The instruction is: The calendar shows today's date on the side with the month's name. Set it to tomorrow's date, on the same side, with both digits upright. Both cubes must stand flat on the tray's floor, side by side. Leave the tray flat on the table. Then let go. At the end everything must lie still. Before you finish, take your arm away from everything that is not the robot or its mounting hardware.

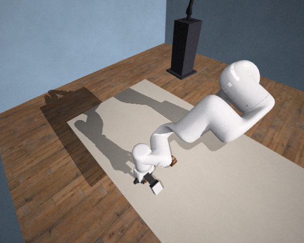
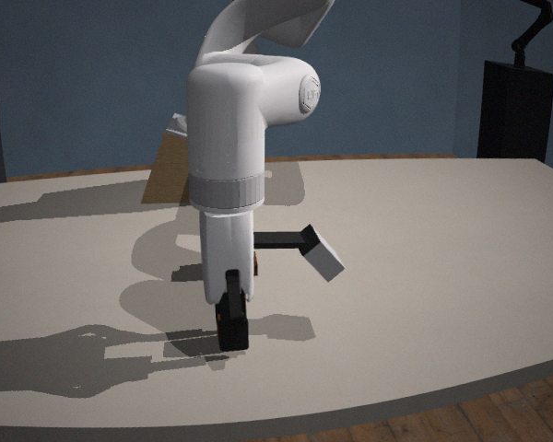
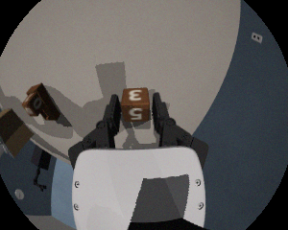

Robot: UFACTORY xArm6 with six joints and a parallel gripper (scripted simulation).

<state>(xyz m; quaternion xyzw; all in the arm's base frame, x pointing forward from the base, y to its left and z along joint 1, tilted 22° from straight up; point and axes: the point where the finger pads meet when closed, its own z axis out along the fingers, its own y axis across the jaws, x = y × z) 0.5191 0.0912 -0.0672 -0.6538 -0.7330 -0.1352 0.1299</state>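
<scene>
The brown digit cube lies 10 mm below my hand. From my hand the other things lie so: brown cube (180 mm behind, 10 mm to the left); brown calendar tray (180 mm behind, 10 mm to the right, 20 mm below).
</scene>
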